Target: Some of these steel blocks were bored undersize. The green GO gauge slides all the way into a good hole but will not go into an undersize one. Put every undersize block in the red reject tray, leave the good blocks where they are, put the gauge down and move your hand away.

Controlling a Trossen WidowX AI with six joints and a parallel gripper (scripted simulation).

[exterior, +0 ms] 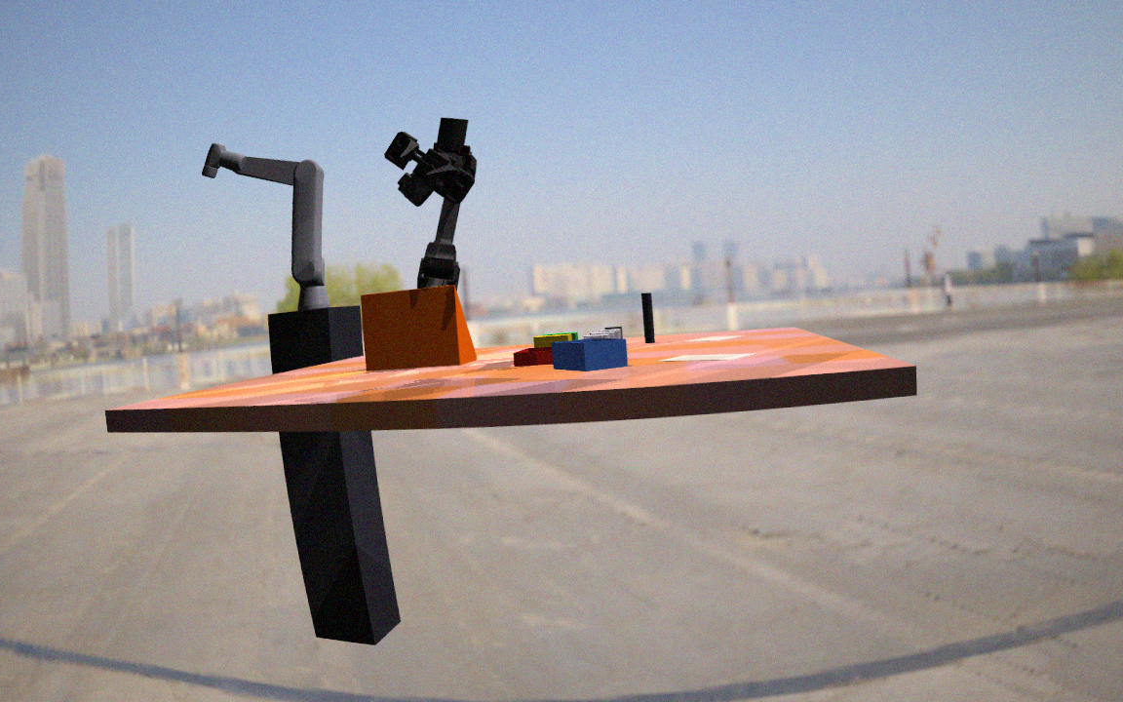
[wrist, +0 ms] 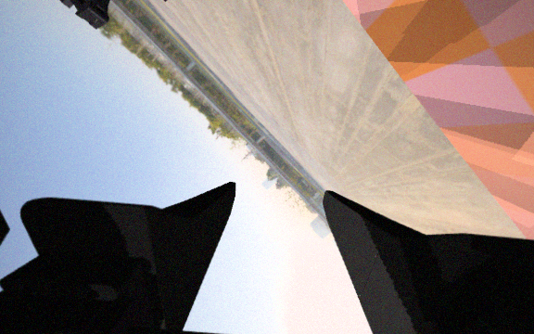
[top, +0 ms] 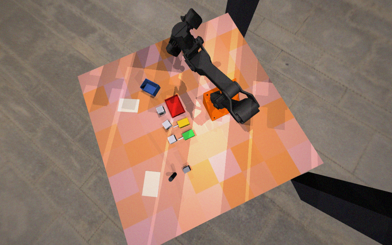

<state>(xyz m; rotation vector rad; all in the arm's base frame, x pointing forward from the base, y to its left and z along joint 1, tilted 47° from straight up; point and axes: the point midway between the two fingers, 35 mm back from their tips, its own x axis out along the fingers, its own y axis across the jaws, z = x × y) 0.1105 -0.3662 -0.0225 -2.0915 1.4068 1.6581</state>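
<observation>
Now: gripper tip 180 mm short of the green GO gauge, 450 mm to the right of it and 360 mm above it. Round my gripper tip: yellow gauge (180 mm ahead, 360 mm to the left, 360 mm below); then red reject tray (170 mm ahead, 220 mm to the left, 370 mm below); then blue bin (290 mm ahead, 20 mm to the left, 360 mm below).
</observation>
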